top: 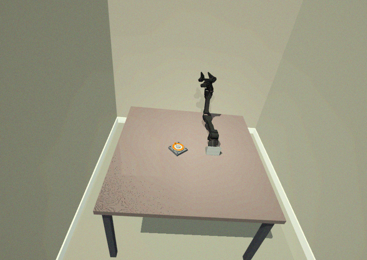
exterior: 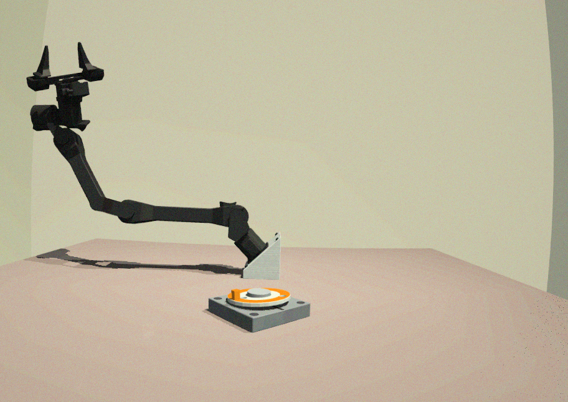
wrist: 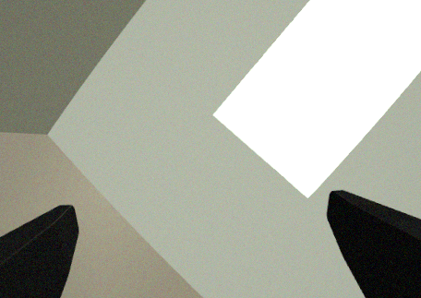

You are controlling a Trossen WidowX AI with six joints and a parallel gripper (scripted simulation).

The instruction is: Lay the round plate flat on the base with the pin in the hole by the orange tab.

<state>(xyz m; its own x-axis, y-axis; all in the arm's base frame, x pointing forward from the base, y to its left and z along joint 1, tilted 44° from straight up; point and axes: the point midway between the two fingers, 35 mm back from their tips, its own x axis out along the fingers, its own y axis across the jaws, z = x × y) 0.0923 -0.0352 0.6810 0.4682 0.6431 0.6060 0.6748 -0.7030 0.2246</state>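
The round plate is 220 mm ahead of my gripper tip, 480 mm to the left of it and 510 mm below it. From my gripper tip the other things lie so: square grey base (200 mm ahead, 500 mm to the left, 530 mm below).
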